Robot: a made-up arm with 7 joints. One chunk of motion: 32 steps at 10 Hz.
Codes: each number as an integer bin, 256 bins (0 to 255) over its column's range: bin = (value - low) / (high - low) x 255, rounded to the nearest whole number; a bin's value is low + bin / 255 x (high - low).
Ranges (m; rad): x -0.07..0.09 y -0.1..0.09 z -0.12..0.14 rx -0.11..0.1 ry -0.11..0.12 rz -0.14..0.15
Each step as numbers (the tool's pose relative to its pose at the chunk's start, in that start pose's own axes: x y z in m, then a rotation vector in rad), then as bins.
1 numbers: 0.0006 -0.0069 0.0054 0.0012 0.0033 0.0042
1 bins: 113 125 123 135 126 127
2 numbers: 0.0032 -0.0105 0.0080 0.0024 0.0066 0.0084
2 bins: 117 120 126 136 129 130
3 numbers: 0.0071 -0.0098 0.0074 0.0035 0.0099 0.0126
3 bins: 123 121 125 138 133 134
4 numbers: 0.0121 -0.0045 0.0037 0.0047 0.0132 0.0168
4 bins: 131 128 121 139 137 138
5 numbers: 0.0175 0.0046 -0.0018 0.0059 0.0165 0.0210
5 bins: 139 140 116 141 140 142
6 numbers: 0.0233 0.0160 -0.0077 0.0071 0.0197 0.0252
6 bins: 149 156 110 142 144 145
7 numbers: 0.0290 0.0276 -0.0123 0.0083 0.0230 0.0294
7 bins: 158 171 106 144 147 149
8 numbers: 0.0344 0.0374 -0.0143 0.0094 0.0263 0.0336
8 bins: 166 184 104 145 151 153
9 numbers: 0.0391 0.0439 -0.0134 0.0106 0.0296 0.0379
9 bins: 174 193 105 146 155 156
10 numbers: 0.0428 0.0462 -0.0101 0.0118 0.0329 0.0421
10 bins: 180 196 108 148 158 160
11 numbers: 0.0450 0.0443 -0.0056 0.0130 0.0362 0.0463
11 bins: 183 194 112 149 162 164
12 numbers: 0.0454 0.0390 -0.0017 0.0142 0.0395 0.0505
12 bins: 184 187 116 151 166 168
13 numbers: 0.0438 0.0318 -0.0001 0.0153 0.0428 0.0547
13 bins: 181 177 118 152 169 171
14 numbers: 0.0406 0.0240 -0.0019 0.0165 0.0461 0.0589
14 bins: 176 166 116 154 173 175
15 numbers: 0.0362 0.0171 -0.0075 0.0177 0.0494 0.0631
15 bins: 169 157 110 155 177 179
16 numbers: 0.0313 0.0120 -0.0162 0.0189 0.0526 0.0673
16 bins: 161 150 102 157 180 182
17 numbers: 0.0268 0.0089 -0.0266 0.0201 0.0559 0.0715
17 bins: 154 146 92 158 184 186
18 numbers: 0.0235 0.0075 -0.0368 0.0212 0.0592 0.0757
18 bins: 149 144 82 159 188 190
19 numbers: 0.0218 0.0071 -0.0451 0.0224 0.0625 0.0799
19 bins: 146 144 73 161 191 193
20 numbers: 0.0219 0.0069 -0.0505 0.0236 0.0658 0.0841
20 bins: 146 143 68 162 195 197
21 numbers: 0.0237 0.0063 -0.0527 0.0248 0.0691 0.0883
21 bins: 149 143 66 164 199 201
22 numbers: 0.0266 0.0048 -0.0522 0.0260 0.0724 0.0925
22 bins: 154 141 66 165 202 204
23 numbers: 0.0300 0.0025 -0.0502 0.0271 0.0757 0.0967
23 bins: 159 138 68 166 206 208
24 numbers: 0.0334 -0.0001 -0.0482 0.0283 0.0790 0.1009
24 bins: 165 134 70 168 210 212
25 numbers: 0.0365 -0.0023 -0.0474 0.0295 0.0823 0.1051
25 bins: 170 131 71 169 213 216
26 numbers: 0.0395 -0.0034 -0.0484 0.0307 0.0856 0.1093
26 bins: 175 130 70 171 217 219
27 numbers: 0.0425 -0.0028 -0.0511 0.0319 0.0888 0.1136
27 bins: 179 130 68 172 220 223
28 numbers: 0.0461 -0.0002 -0.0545 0.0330 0.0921 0.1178
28 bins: 185 134 64 174 224 227
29 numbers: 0.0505 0.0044 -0.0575 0.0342 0.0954 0.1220
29 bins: 192 140 61 175 228 230
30 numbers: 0.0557 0.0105 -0.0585 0.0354 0.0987 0.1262
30 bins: 200 148 60 177 231 234
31 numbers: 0.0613 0.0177 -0.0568 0.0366 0.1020 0.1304
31 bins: 209 158 62 178 235 238
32 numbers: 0.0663 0.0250 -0.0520 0.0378 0.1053 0.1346
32 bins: 217 168 67 179 239 241
